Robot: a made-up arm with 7 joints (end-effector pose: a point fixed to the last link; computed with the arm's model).
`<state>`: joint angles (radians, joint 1 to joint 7).
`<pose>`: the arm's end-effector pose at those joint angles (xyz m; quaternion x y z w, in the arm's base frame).
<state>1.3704 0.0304 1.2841 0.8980 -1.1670 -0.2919 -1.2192</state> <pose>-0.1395 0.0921 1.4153 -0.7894 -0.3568 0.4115 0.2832</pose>
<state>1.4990 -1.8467 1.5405 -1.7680 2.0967 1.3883 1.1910</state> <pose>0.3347 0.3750 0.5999 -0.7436 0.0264 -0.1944 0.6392</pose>
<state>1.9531 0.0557 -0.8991 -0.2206 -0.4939 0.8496 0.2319</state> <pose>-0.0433 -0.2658 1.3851 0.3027 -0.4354 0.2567 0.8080</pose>
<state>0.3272 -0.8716 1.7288 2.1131 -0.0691 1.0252 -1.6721</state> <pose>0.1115 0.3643 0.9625 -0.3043 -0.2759 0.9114 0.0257</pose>
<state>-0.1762 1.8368 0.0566 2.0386 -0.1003 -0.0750 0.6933</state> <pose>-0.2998 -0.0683 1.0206 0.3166 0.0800 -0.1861 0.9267</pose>
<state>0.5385 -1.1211 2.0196 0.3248 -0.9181 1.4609 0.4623</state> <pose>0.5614 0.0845 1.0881 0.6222 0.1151 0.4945 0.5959</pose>
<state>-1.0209 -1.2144 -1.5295 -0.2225 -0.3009 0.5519 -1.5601</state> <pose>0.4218 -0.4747 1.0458 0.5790 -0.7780 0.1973 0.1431</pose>
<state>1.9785 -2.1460 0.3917 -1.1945 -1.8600 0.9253 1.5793</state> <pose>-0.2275 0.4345 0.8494 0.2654 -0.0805 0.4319 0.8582</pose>
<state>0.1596 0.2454 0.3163 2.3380 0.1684 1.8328 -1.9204</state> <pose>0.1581 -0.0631 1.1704 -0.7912 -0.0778 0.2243 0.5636</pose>
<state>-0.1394 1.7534 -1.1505 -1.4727 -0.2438 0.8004 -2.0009</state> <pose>-0.1993 0.2481 0.5135 -0.3294 -0.0586 0.8856 0.3220</pose>
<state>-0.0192 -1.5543 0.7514 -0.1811 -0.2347 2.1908 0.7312</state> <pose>0.4012 -0.2306 0.8851 0.5292 -0.3988 0.0188 0.7487</pose>
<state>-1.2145 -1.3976 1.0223 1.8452 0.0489 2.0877 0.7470</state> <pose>0.2463 -0.4619 0.6793 0.8232 0.1205 -0.2152 0.5114</pose>
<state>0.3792 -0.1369 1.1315 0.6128 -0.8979 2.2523 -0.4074</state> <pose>-0.0437 -0.1422 1.3240 0.0374 -0.7950 0.2318 0.5593</pose>
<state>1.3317 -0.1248 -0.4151 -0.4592 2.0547 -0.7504 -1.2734</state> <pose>-0.2125 0.0888 1.3825 0.4457 0.5937 -0.6455 0.1794</pose>
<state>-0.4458 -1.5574 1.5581 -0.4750 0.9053 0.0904 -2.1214</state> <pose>0.6013 -0.4433 0.7552 -0.0907 -0.4616 0.1318 0.8725</pose>
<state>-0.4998 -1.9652 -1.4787 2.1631 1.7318 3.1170 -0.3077</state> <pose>0.1725 -0.1357 0.5989 -0.7679 -0.0024 -0.6308 0.1111</pose>
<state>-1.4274 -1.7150 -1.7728 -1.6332 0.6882 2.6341 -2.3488</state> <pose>0.0370 -0.3513 0.8071 -0.8459 -0.4466 -0.2752 0.0960</pose>
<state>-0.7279 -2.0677 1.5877 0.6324 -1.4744 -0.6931 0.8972</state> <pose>0.4366 -0.3362 0.3283 0.2308 0.9235 -0.2631 0.1569</pose>
